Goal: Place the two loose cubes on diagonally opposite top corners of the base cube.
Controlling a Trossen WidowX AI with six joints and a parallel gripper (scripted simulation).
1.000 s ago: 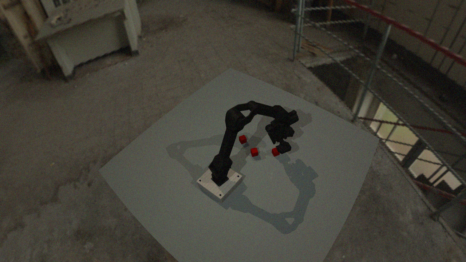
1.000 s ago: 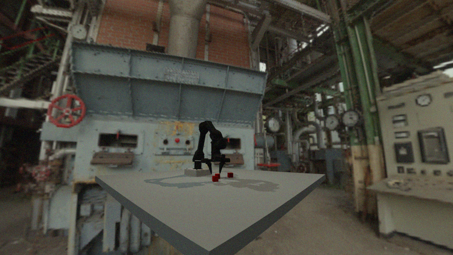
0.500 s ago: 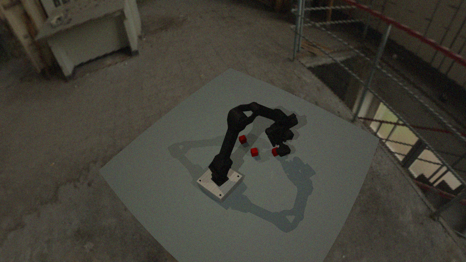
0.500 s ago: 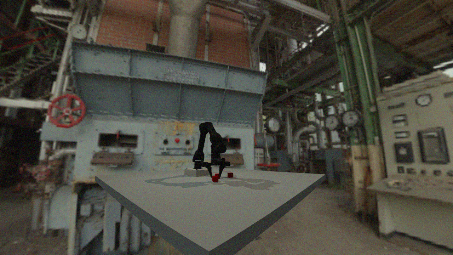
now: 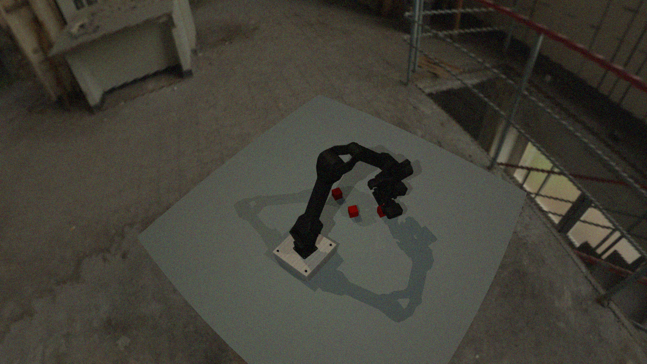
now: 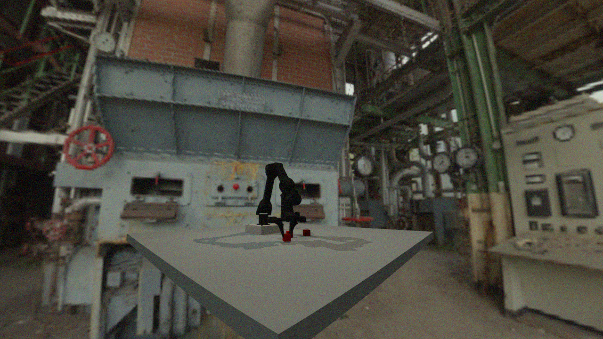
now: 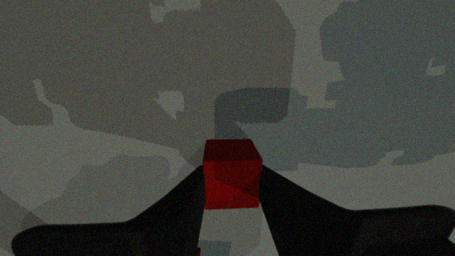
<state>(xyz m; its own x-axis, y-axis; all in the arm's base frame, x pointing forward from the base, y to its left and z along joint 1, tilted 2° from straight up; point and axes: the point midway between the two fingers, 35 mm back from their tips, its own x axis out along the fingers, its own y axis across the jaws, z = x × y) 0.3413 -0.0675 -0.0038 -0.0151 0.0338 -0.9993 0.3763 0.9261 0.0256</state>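
My gripper tip is 19 cm to the right of the base cube and 7 cm past it.
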